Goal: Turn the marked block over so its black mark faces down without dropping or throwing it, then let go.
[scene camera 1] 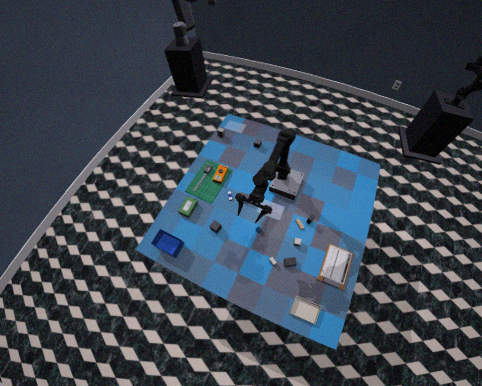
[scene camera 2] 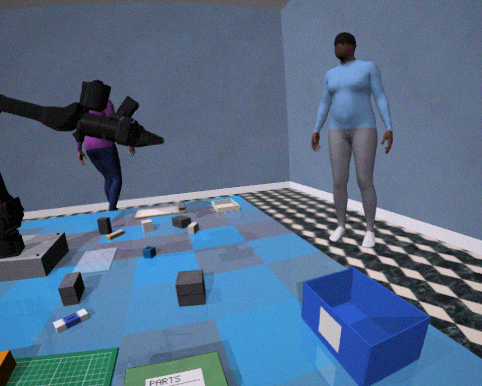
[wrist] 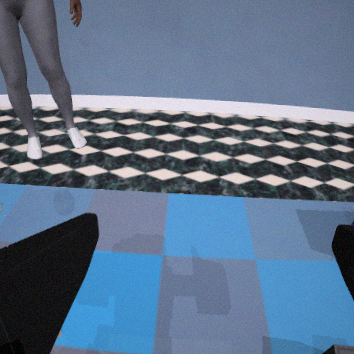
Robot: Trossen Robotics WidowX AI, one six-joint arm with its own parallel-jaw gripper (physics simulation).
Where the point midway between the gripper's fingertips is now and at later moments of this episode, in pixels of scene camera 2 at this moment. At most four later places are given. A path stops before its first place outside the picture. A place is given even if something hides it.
My gripper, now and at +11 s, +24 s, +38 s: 163,141; 190,165; 140,210; 149,253. At the last of these places it holds a blue block.
